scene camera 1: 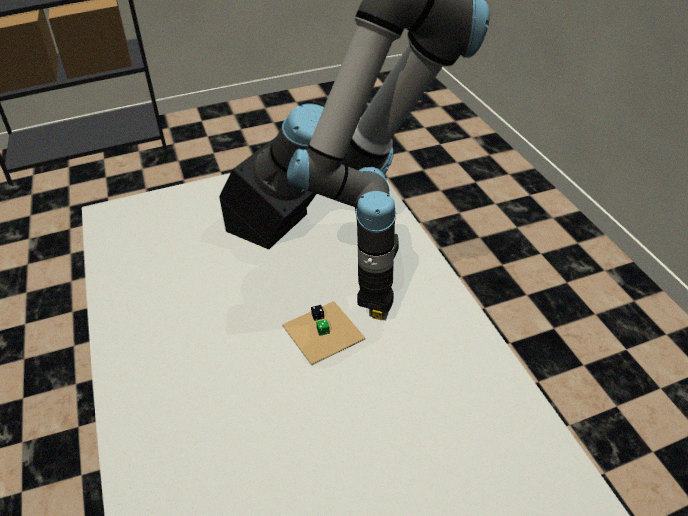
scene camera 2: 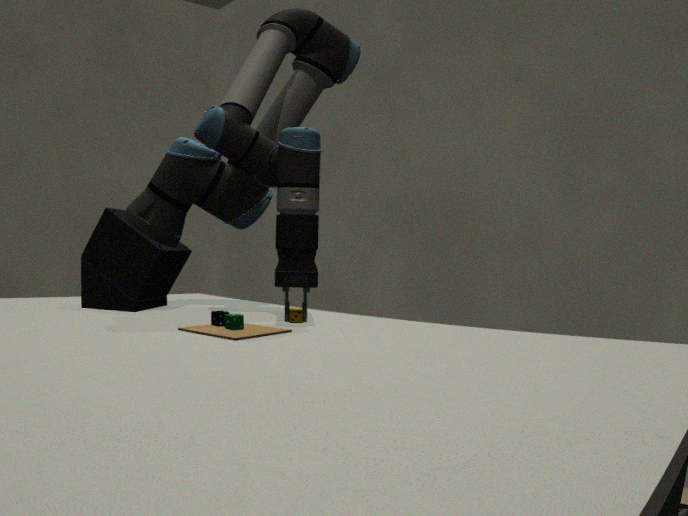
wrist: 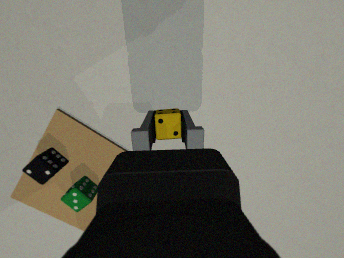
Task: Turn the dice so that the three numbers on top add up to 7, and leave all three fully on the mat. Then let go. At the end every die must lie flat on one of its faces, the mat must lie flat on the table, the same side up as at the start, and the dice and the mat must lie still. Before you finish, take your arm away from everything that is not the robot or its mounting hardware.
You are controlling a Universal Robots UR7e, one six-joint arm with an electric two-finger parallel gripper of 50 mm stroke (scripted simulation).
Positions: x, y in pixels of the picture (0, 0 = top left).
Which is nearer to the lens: the green die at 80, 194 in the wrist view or the yellow die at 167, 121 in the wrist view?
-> The yellow die.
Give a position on a mat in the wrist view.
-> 90, 154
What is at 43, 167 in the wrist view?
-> A black die.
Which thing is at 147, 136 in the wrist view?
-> My gripper.
